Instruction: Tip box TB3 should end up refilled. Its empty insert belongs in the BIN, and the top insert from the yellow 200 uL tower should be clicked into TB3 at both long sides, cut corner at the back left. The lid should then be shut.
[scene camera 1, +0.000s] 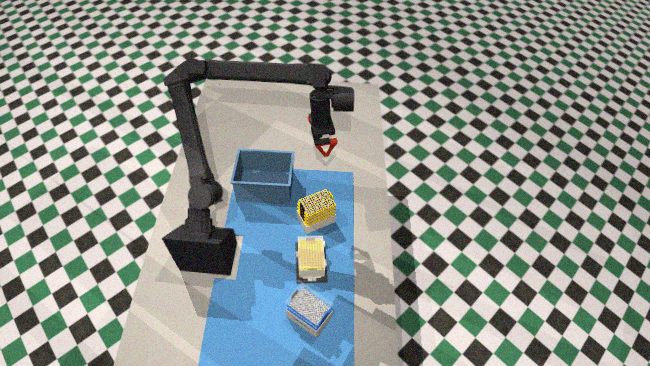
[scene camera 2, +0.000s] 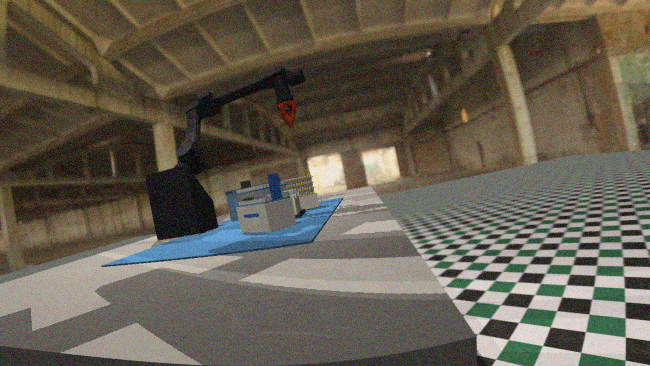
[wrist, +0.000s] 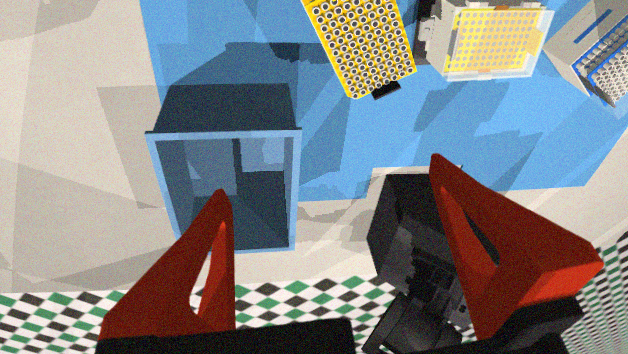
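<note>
My gripper (scene camera 1: 326, 153) (scene camera 2: 288, 123) (wrist: 327, 180) is open and empty, high above the table behind the bin and the tower. The yellow 200 uL tower (scene camera 1: 317, 205) (wrist: 362, 45) stands on the mat, turned at an angle, with several yellow inserts stacked on a pale base. Tip box TB3 (scene camera 1: 311, 256) (wrist: 492, 40) stands beside it in a dark holder. A clear lid lies over its yellow insert and looks shut. Whether that insert is clicked in cannot be told. The blue-grey bin (scene camera 1: 265, 193) (wrist: 225, 107) is open-topped and shows no insert inside.
A blue-rimmed tip rack (scene camera 1: 309, 310) (scene camera 2: 267, 217) (wrist: 607, 65) stands at an angle on the blue mat (scene camera 1: 260, 320), on TB3's other side from the tower. The black arm base (scene camera 1: 205, 255) (scene camera 2: 180, 205) stands at the table's left side. The checkered floor surrounds the table.
</note>
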